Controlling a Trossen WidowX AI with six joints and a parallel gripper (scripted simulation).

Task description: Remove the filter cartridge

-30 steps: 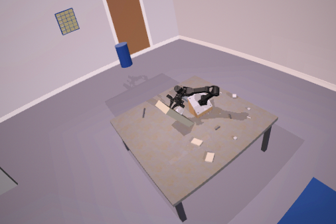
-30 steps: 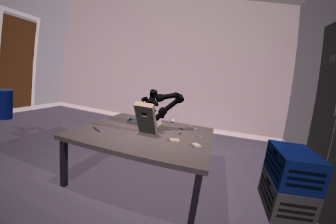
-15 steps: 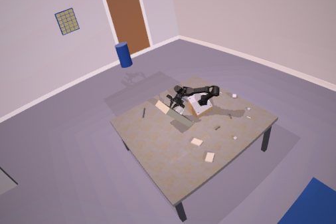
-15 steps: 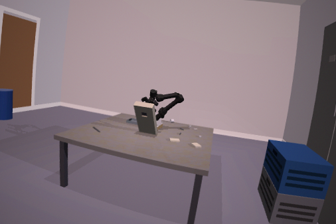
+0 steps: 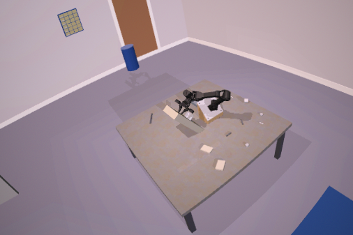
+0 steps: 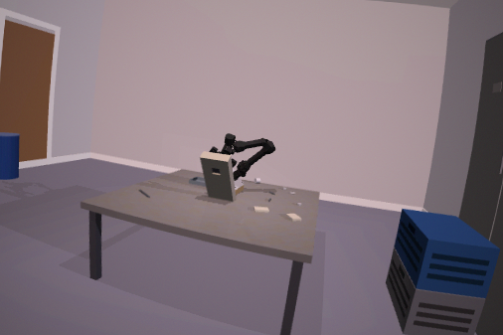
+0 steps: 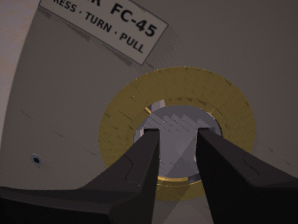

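Right now the white round filter cartridge is 10 mm below my gripper tip and 10 mm ahead of it. From my gripper tip the other things lie so: service panel: 80 mm below, 40 mm behind; then shallow grey tray: 430 mm behind, 290 mm to the right, 240 mm below.
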